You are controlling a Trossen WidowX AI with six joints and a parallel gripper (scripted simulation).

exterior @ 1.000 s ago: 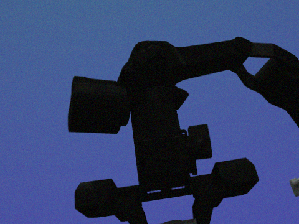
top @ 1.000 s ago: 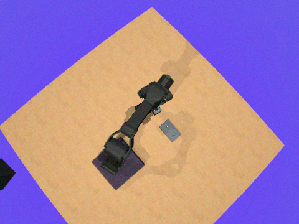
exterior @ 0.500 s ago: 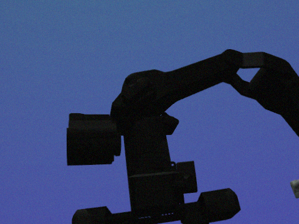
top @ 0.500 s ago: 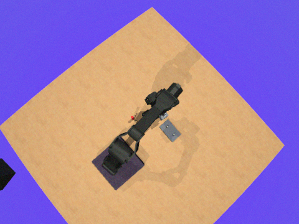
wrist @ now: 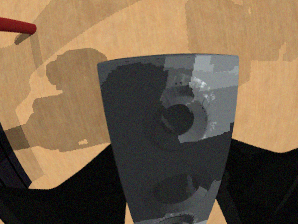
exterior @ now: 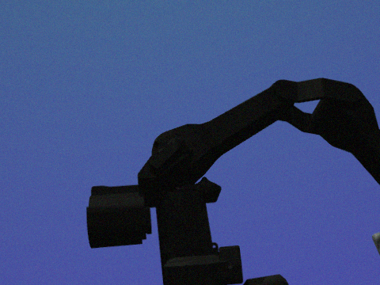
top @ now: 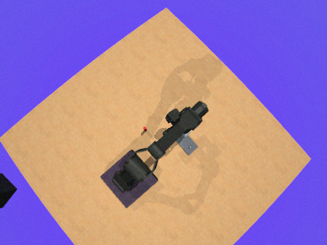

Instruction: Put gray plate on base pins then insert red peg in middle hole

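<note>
My gripper tip is now 20 mm past the base, 70 mm to the left of it and 90 mm above it. The rest, counted from my gripper tip: gray plate (30 mm above); then red peg (110 mm behind, 140 mm to the left, 60 mm below).
</note>
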